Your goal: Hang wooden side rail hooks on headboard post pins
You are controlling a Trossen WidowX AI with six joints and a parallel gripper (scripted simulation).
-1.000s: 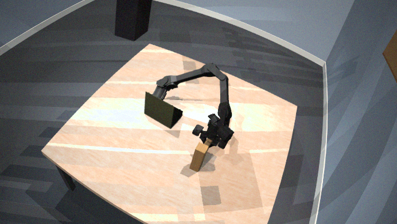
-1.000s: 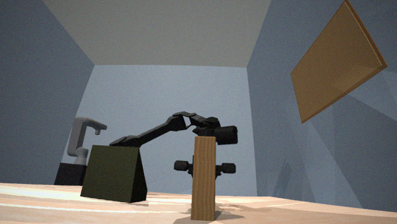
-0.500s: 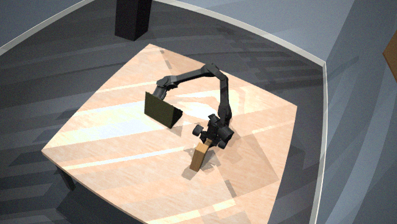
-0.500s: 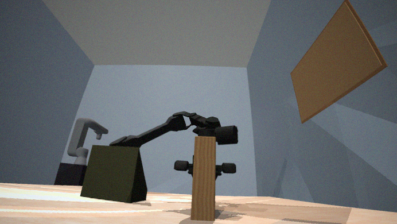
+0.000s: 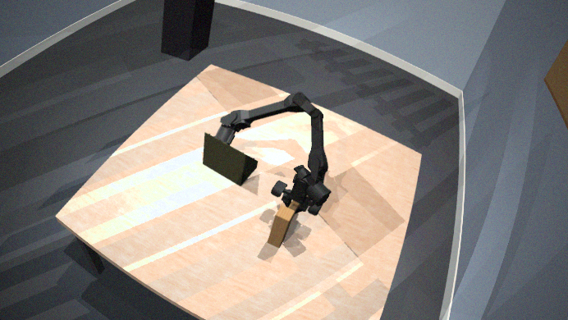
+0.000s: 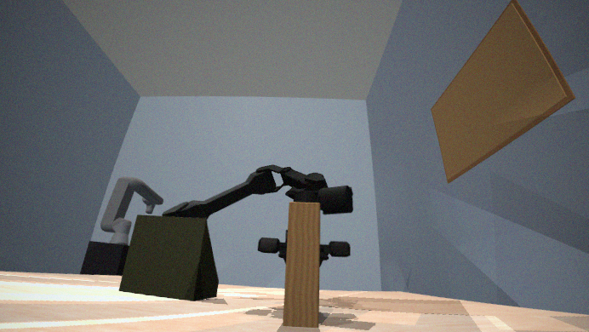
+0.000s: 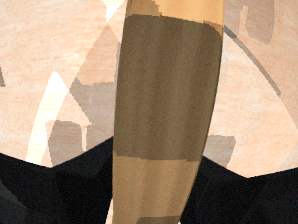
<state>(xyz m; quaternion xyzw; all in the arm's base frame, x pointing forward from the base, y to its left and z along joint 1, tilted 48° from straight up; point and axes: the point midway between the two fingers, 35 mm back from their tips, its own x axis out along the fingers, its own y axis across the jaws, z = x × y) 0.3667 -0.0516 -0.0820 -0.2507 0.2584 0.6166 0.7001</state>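
My gripper tip is 13 cm to the left of the wooden headboard post, 4 cm below it and 1 cm past it.
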